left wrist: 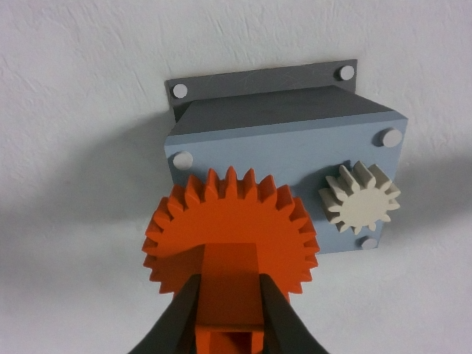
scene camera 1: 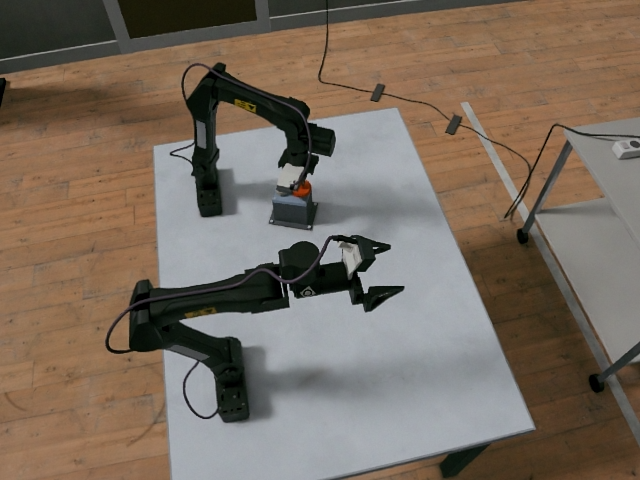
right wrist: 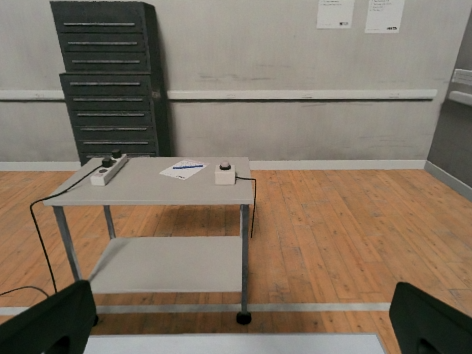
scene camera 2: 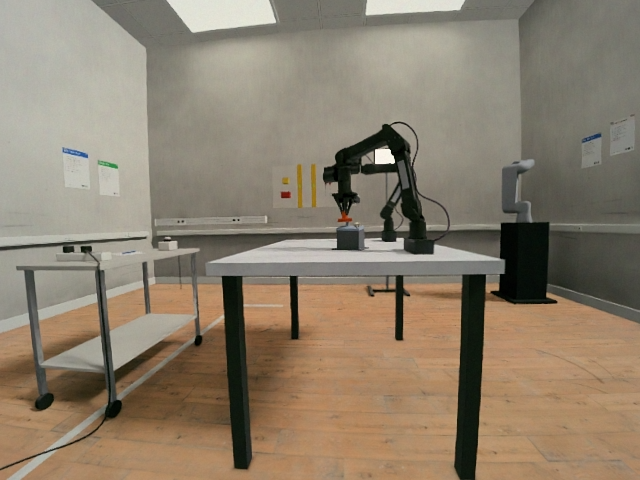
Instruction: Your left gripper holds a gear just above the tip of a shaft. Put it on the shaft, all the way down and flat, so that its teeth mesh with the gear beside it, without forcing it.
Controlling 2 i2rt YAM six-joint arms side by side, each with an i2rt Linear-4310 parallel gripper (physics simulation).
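Frame: origin at the left arm's base, x back, y right, z up, level; millimetres.
Where they show: left gripper, between the fingertips: (left wrist: pixel 230 288) (scene camera 2: pixel 344 215); right gripper, between the fingertips: (scene camera 1: pixel 397 267) (right wrist: pixel 242 295); left arm's base, origin of its link: (scene camera 1: pixel 207 184) (scene camera 2: pixel 417 241); right arm's base, origin of its link: (scene camera 1: pixel 229 376) (scene camera 2: pixel 388 232).
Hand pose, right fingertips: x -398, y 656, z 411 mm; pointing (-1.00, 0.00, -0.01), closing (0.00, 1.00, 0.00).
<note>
Each offset is from my right fingertips to the top centre of the thing. "spot": to the spot under its first point.
The orange gear {dx +117, dy -504, dz -281 mm} (scene camera 1: pixel 302 189) (scene camera 2: pixel 344 220) (left wrist: pixel 230 220) is held by its raised hub, roughly level, above the left part of the block's top in the left wrist view. My left gripper (scene camera 2: pixel 344 210) (left wrist: pixel 230 288) is shut on that hub. The blue-grey block {dx +142, dy -514, dz -356 mm} (scene camera 1: pixel 292 210) (scene camera 2: pixel 350 239) (left wrist: pixel 280 140) stands on the table; a small gap shows under the gear in scene camera 2. The shaft is hidden below the gear in the left wrist view. The cream gear {spot: dx +172, dy -521, dz -335 mm} (left wrist: pixel 365 205) sits on the block, apart from the orange gear in that view. My right gripper (scene camera 1: pixel 396 267) (right wrist: pixel 242 295) is wide open and empty.
The block's dark base plate {spot: dx +162, dy -471, dz -447 mm} (scene camera 1: pixel 289 224) (left wrist: pixel 265 80) has pale bolt heads. Pale bolt heads also stand on the block's top near its corners. The right arm (scene camera 1: pixel 227 299) reaches over the white table (scene camera 1: pixel 361 403) (scene camera 2: pixel 310 267). A trolley (right wrist: pixel 150 196) stands beyond the table.
</note>
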